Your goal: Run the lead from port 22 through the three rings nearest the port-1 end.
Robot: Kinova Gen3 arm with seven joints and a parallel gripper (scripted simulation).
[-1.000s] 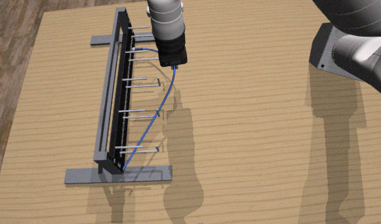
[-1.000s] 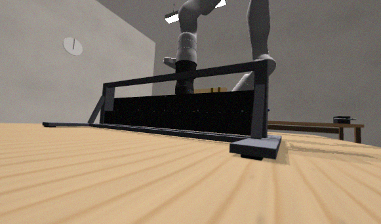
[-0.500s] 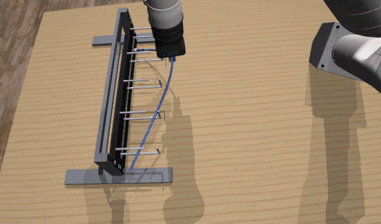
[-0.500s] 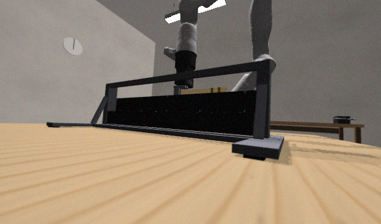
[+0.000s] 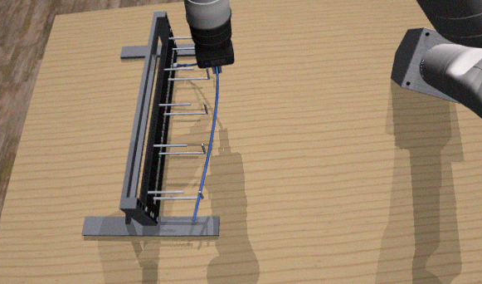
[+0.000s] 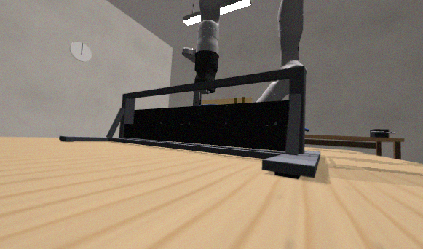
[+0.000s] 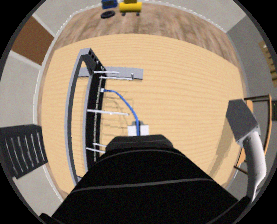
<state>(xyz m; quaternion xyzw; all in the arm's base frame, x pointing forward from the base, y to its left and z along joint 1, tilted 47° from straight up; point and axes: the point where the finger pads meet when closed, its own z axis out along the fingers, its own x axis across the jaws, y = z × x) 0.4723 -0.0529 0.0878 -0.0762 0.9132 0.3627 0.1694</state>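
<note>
Now: the rack 13 cm ahead of my hand, 10 cm to the left of it and 6 cm below it.
</note>
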